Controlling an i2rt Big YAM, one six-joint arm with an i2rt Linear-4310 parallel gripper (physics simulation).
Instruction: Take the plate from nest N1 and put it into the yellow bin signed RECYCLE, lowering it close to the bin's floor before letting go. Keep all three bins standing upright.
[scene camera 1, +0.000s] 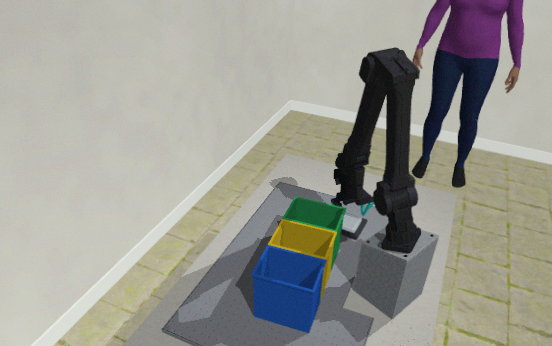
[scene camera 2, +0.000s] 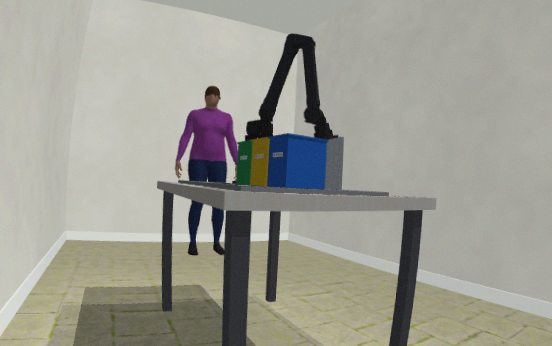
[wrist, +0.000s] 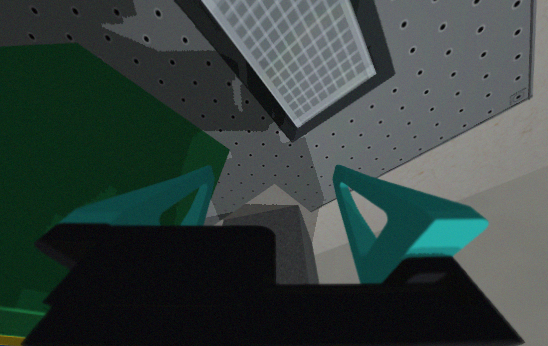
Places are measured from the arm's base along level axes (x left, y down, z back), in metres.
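Pixels of known places: gripper, fingertip midpoint: (scene camera 1: 351, 218) (wrist: 273, 172); arm's base, link origin: (scene camera 1: 401, 240).
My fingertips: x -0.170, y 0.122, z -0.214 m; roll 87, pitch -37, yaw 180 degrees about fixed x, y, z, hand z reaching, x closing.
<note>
Ahead of a thing's pixels: the offset from my fingertips to its top centre. Level surfaces: height alone.
A pale gridded plate @(dz -0.053, dx -0.063, dy +0.067 m) (scene camera 1: 352, 222) (wrist: 305, 55) lies in a dark-rimmed nest @(dz -0.053, dx -0.063, dy +0.078 m) (scene camera 1: 355, 234) (wrist: 379, 52) beside the green bin. No nest label is readable. My gripper (scene camera 1: 353, 204) (wrist: 273, 172) is open and empty, above the board near the plate and green bin. In the wrist view, the plate lies beyond the teal fingertips, turned diagonally to them. The yellow bin @(dz -0.056, dx +0.272, dy -0.087 m) (scene camera 1: 304, 242) (scene camera 2: 259, 162) stands upright between the green bin @(dz -0.079, dx +0.143, dy -0.087 m) (scene camera 1: 316, 215) (scene camera 2: 244, 165) (wrist: 110, 125) and the blue bin @(dz -0.031, dx +0.401, dy -0.087 m) (scene camera 1: 284, 302) (scene camera 2: 306, 162), both upright. The bin signs are too small to read.
The grey pedestal (scene camera 1: 395, 277) (scene camera 2: 334, 162) carries the arm's base, near the nest and bins. The perforated board @(dy +0.093 m) (scene camera 1: 200, 300) (wrist: 440, 95) lies under the bins and nest on the table (scene camera 2: 320, 202). A person (scene camera 1: 472, 30) (scene camera 2: 210, 135) stands beyond the table.
</note>
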